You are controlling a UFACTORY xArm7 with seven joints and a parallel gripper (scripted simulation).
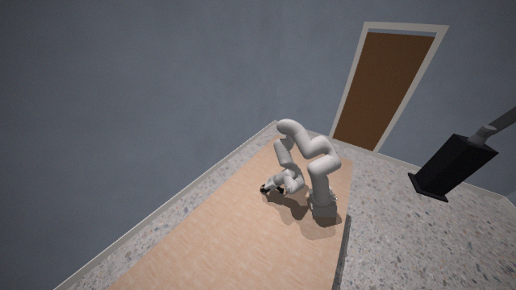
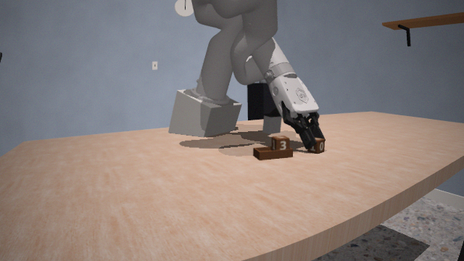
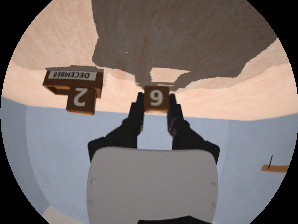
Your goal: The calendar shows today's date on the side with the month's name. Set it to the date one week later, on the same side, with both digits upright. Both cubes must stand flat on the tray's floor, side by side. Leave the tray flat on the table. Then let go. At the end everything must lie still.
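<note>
My gripper is now 2 cm above the cube and 1 cm short of it. From my hand the other things lie so: brown wooden tray: 10 cm to the right, 2 cm below, 2 cm behind.
</note>
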